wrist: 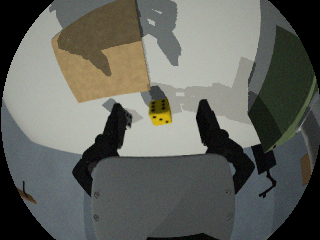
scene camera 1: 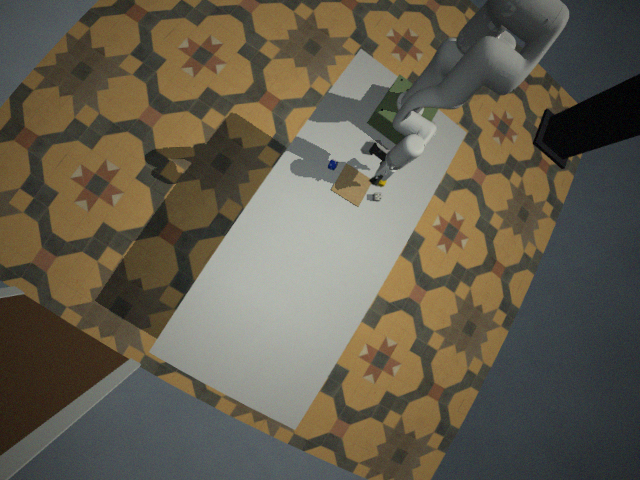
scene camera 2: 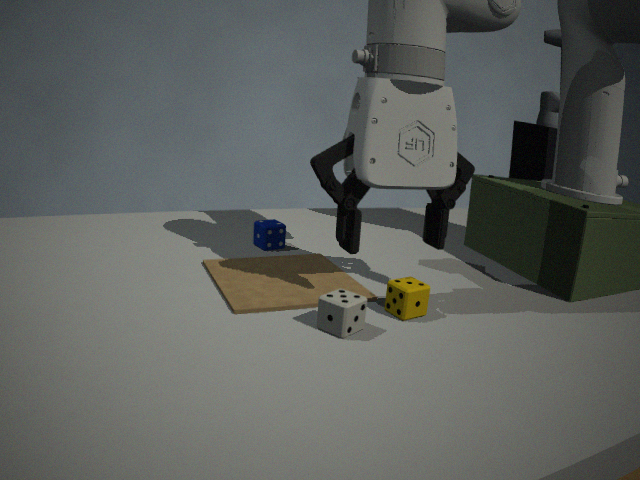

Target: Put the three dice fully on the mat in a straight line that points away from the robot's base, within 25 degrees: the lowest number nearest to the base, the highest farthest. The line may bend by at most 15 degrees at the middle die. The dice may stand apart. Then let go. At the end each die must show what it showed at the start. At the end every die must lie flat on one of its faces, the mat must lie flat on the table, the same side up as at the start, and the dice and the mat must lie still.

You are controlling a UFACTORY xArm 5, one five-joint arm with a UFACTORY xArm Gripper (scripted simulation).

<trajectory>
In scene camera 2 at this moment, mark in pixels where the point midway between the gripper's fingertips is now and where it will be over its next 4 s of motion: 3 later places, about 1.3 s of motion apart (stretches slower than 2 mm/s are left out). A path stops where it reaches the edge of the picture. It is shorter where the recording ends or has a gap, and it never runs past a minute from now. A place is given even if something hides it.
My gripper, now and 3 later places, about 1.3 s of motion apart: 392, 247; 331, 241; 296, 134; 275, 171
</trajectory>
